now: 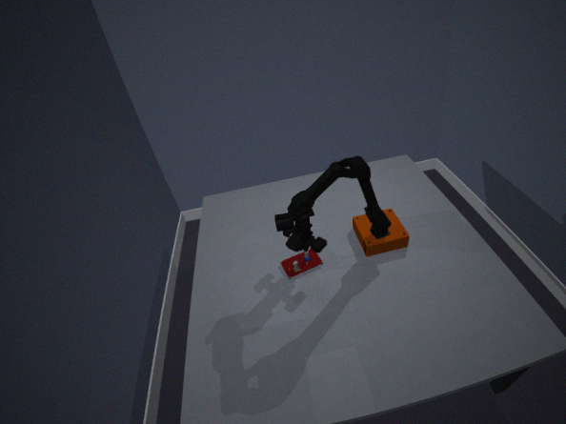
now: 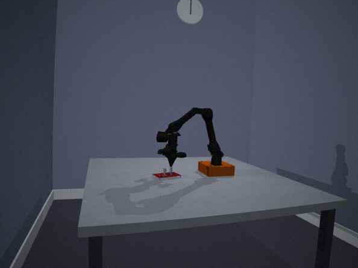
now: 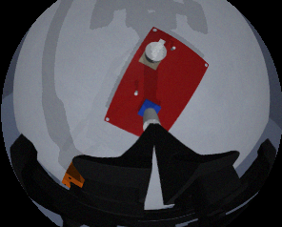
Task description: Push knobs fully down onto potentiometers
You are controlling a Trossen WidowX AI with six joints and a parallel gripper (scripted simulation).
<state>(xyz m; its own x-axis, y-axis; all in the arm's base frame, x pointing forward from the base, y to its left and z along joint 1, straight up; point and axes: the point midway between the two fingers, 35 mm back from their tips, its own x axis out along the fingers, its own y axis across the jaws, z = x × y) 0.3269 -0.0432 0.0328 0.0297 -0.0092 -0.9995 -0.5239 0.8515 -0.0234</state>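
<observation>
Right now my gripper tip is 30 mm above the blue potentiometer.
</observation>
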